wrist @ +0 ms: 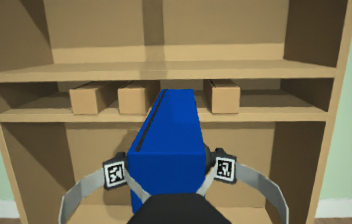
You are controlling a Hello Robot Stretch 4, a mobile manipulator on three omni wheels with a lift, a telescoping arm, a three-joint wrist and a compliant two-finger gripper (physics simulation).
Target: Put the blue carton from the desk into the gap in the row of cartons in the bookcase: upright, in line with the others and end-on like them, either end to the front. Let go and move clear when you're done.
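Observation:
The blue carton (175,130) is between the two fingers of my gripper (169,162), which is shut on it. The carton points away from me toward the bookcase, with a dark stripe along the left of its top. Its far end overlaps the view of the middle shelf, between the second and third tan cartons. The tan cartons stand end-on on that shelf: one at left (86,100), one left of centre (134,100) and one right of centre (225,99). The wider gap lies between the latter two. The blue carton hides part of that gap and the shelf's front edge.
The wooden bookcase (339,100) fills most of the view. A shelf board (175,74) runs above the cartons, and the board under them (280,117) has its front edge facing me. Side panels stand at left and right. A green wall shows at both sides.

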